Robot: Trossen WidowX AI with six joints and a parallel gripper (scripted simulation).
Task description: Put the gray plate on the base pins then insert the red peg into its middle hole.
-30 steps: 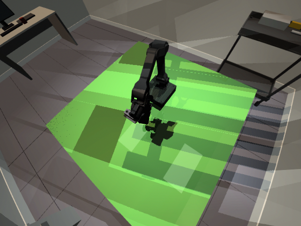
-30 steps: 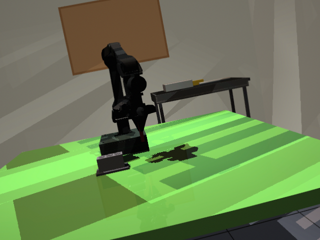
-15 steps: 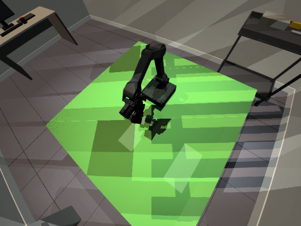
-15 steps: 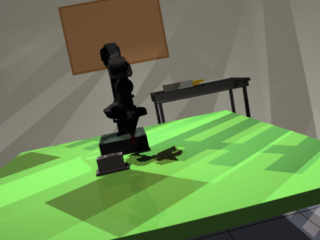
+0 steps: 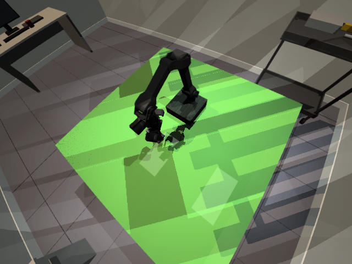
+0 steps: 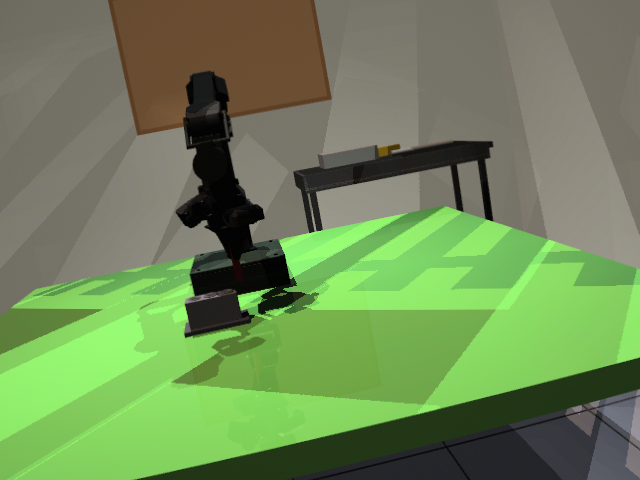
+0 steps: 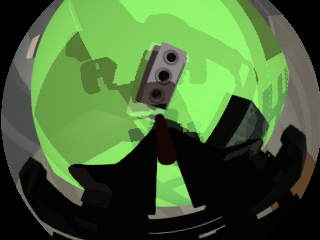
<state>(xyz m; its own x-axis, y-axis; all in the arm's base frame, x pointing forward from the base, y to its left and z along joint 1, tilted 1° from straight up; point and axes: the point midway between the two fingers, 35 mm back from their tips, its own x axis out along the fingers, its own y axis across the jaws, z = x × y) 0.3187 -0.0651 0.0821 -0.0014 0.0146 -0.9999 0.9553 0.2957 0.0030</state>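
Right now my gripper tip is 60 mm to the left of the gray plate and 70 mm above it. The rest, counted from my gripper tip: red peg: right at my gripper tip.
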